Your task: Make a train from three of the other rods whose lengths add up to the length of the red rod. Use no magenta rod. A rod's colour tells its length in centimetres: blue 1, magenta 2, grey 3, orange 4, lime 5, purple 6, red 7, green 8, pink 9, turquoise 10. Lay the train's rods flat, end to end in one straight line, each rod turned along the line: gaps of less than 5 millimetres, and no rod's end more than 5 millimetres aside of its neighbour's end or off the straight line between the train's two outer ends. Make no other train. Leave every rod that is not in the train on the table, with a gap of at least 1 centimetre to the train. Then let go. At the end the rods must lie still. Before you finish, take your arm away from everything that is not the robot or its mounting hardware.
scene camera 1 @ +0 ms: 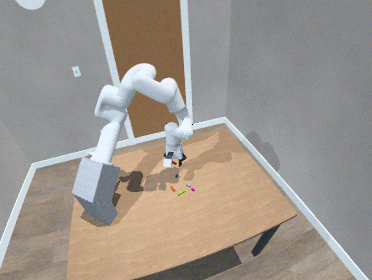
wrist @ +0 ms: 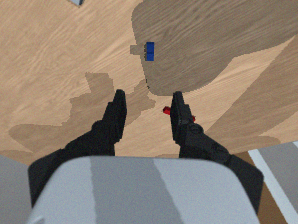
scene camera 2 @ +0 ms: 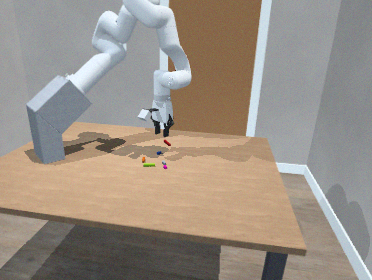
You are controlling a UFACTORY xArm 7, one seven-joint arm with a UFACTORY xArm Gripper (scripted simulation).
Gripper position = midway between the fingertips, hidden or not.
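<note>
My gripper [scene camera 2: 161, 135] [wrist: 148, 101], visible.
</note>
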